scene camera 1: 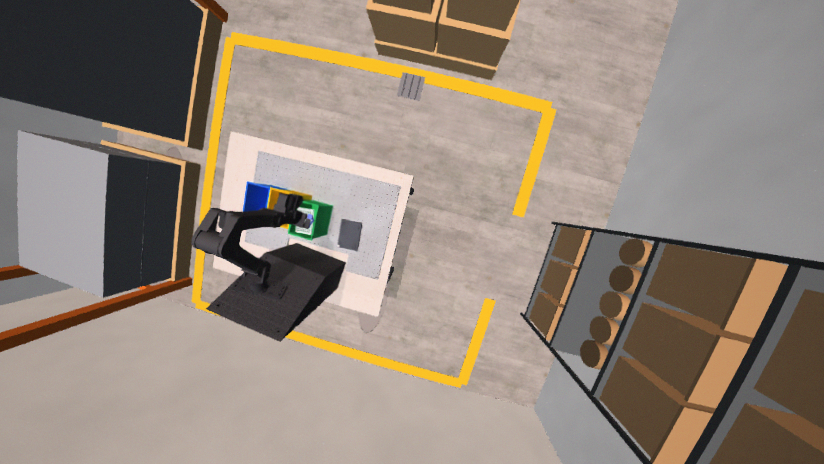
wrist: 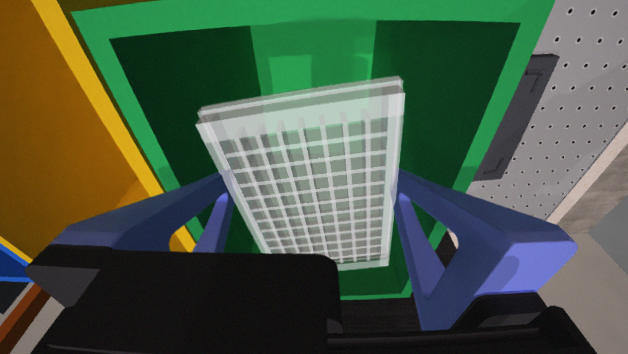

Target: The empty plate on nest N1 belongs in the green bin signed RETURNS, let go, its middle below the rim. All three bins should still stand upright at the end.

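The clear, gridded plate is held between the two blue fingers of my gripper, which is shut on its long sides. The plate is somewhat tilted in the wrist view and lies over the opening of the green bin. The wrist view looks down past the plate into the bin. I cannot tell exactly how high the plate is against the rim. The green bin stands upright; its RETURNS sign is not readable here. My gripper's dark body covers the plate's near left corner in the wrist view.
The yellow bin stands beside the green bin, and the blue bin stands beyond it. A dark grey flat nest lies on the perforated board on the other side. The arm's black base block is at the table's near edge.
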